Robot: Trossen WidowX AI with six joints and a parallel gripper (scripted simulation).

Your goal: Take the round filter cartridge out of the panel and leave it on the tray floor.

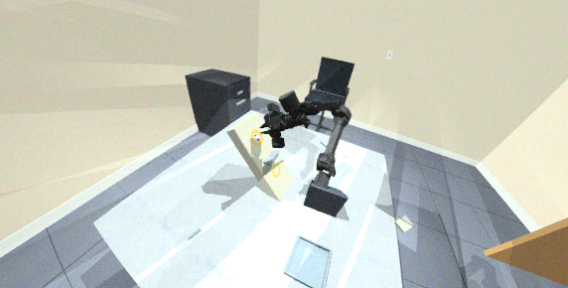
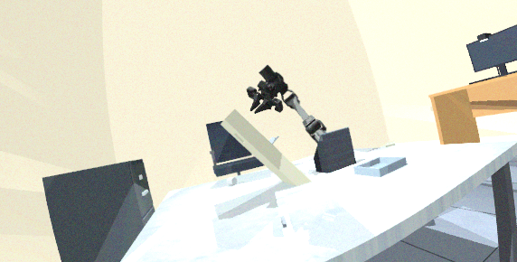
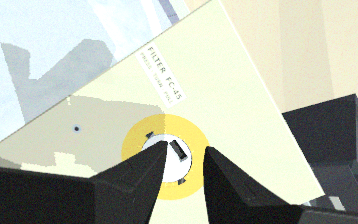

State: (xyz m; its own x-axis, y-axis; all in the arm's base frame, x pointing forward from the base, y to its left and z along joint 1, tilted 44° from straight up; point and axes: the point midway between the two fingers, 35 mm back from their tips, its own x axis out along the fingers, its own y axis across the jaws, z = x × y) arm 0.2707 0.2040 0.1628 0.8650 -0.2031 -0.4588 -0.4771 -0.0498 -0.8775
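The round filter cartridge lies 70 mm below my gripper tip, 40 mm ahead of it and 10 mm to the right of it. Round my gripper tip: white card (820 mm behind, 340 mm below, 150 mm to the right); then grey tray (410 mm behind, 340 mm below, 240 mm to the left); then small grey stick (410 mm to the left, 340 mm below, 60 mm ahead).
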